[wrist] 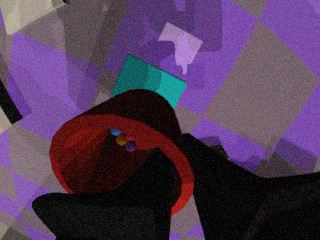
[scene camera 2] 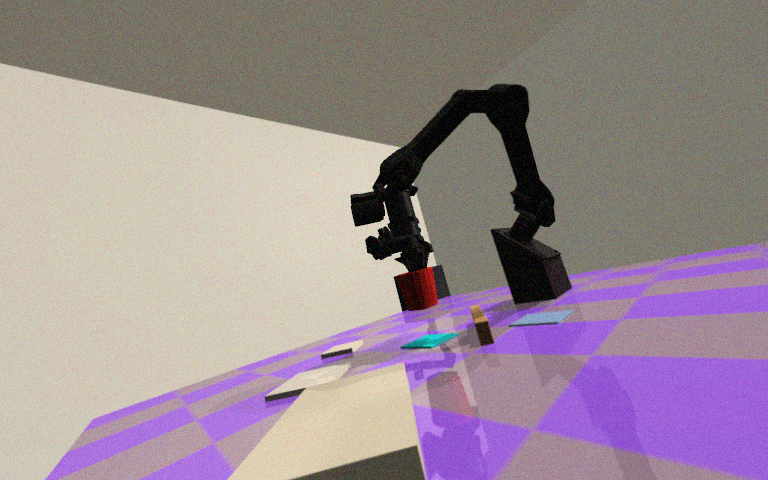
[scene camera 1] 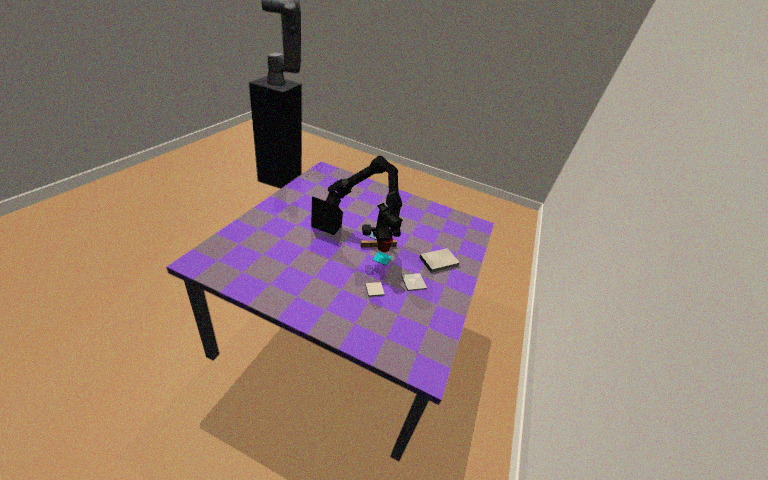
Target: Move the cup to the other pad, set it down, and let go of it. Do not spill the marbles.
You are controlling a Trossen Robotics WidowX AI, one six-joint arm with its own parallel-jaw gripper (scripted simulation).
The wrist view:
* my gripper: 177, 140
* teal pad: 136, 73
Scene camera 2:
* my gripper: 421, 288
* red cup: 418, 288
